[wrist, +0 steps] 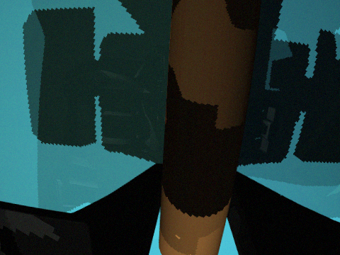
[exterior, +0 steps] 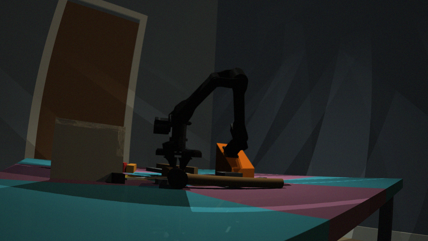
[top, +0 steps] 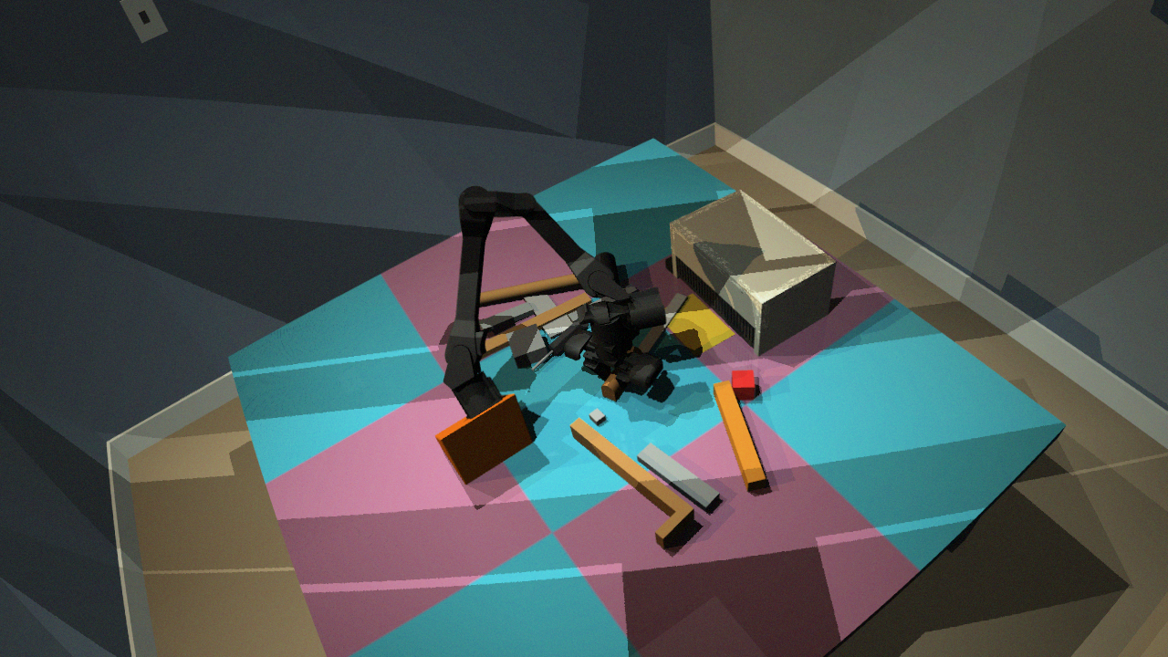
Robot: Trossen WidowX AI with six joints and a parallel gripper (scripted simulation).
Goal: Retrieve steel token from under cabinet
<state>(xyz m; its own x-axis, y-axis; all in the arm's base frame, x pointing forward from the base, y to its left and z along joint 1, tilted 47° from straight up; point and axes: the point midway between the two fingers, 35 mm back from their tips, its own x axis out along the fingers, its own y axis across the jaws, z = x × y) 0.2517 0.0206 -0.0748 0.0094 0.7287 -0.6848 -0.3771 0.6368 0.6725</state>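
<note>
Right now the small grey cube is 7 cm behind my gripper tip and 4 cm to the right of it. Also, from my gripper tip: grey bar: 4 cm behind, 23 cm to the right; screwdriver: 4 cm behind, 16 cm to the left; grey block: 8 cm behind, 20 cm to the left, 1 cm above.
</note>
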